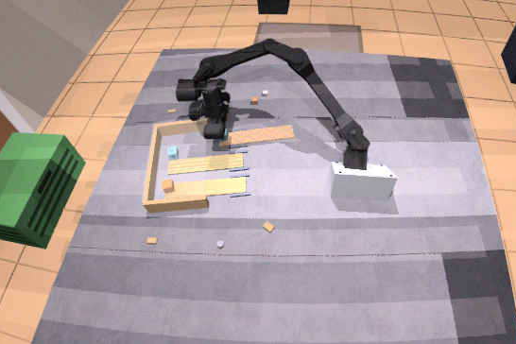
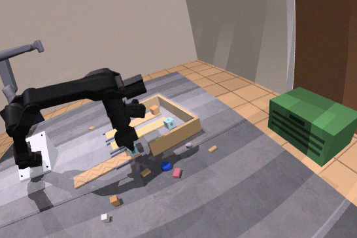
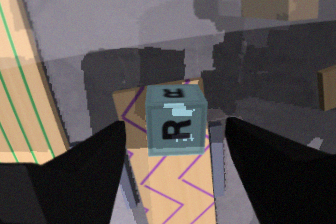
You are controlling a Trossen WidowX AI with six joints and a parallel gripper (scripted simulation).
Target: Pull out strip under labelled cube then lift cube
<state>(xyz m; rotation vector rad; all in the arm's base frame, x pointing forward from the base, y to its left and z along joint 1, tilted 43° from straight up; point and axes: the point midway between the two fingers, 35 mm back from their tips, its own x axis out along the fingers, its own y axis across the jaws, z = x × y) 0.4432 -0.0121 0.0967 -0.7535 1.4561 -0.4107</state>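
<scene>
My gripper tip is 11 cm to the left of the blue disc, 9 cm short of it and 3 cm above it. Round my gripper tip: plain strip 20 cm to the left, 3 cm below; then pink block 15 cm to the right, 12 cm ahead, 3 cm below.
</scene>
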